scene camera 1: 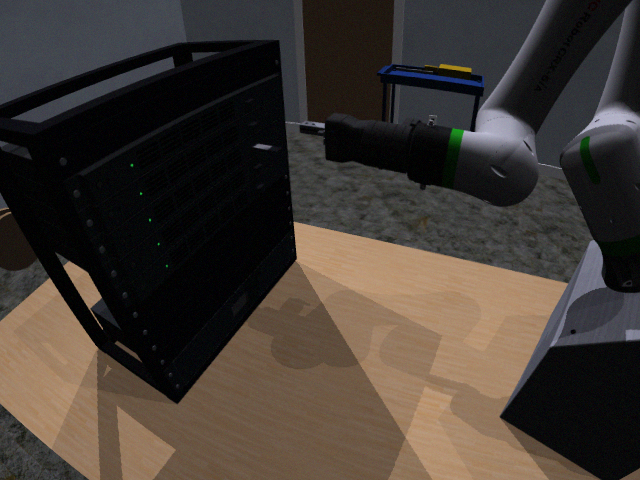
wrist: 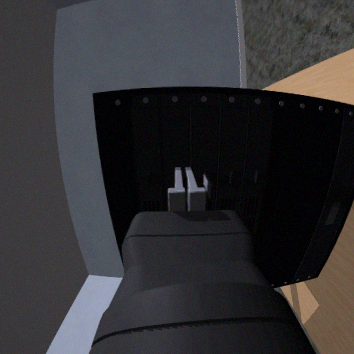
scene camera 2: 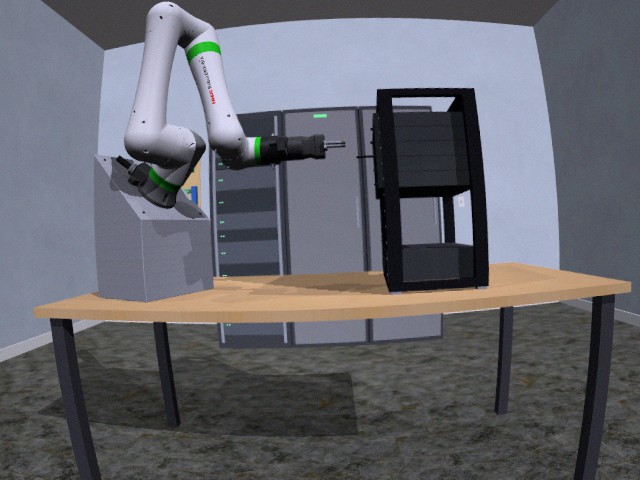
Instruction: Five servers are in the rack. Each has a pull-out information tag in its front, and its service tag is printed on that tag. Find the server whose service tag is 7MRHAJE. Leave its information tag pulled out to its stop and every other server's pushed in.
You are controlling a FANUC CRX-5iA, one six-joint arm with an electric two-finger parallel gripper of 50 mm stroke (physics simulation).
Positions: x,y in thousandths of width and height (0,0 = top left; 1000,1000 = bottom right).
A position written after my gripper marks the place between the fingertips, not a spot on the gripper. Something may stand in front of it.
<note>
In view: my gripper (scene camera 1: 473,264) and a black rack (scene camera 1: 235,393).
The black rack is seen too in the wrist view (wrist: 801,419) and in scene camera 2 (scene camera 2: 652,322). My gripper also shows in the wrist view (wrist: 516,499) and in scene camera 2 (scene camera 2: 540,299).
</note>
